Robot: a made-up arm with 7 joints. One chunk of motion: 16 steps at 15 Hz.
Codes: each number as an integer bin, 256 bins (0 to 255) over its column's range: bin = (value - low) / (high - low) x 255, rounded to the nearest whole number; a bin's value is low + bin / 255 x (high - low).
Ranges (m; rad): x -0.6..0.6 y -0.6..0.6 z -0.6..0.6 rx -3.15..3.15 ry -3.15..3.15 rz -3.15..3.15
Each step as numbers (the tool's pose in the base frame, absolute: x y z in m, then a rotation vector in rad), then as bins.
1 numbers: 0.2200 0.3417 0.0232 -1.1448 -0.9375 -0.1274
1 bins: 174 200 132 81 90 122
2 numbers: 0.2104 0.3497 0.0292 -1.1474 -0.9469 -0.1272
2 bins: 172 202 134 81 89 122
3 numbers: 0.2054 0.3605 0.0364 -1.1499 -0.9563 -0.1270
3 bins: 171 204 135 81 89 122
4 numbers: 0.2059 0.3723 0.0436 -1.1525 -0.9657 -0.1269
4 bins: 171 207 137 81 88 122
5 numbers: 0.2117 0.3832 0.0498 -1.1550 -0.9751 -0.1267
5 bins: 172 209 138 81 88 122
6 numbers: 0.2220 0.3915 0.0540 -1.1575 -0.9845 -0.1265
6 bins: 175 211 139 81 88 122
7 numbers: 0.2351 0.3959 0.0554 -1.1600 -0.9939 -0.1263
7 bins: 177 212 139 81 87 122
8 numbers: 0.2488 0.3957 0.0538 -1.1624 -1.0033 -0.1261
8 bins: 180 212 139 80 87 122
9 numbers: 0.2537 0.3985 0.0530 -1.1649 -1.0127 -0.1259
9 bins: 181 212 139 80 87 122
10 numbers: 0.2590 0.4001 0.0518 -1.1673 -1.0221 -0.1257
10 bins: 183 213 139 80 86 122
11 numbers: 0.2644 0.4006 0.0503 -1.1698 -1.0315 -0.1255
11 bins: 184 213 138 80 86 122
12 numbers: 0.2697 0.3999 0.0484 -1.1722 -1.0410 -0.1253
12 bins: 185 212 138 80 85 122
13 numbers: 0.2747 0.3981 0.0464 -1.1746 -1.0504 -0.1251
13 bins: 186 212 137 80 85 122
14 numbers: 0.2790 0.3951 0.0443 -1.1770 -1.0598 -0.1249
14 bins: 187 211 137 80 85 122
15 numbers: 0.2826 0.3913 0.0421 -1.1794 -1.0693 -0.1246
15 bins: 188 211 136 80 84 122
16 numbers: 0.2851 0.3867 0.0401 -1.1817 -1.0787 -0.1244
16 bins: 188 210 136 80 84 122
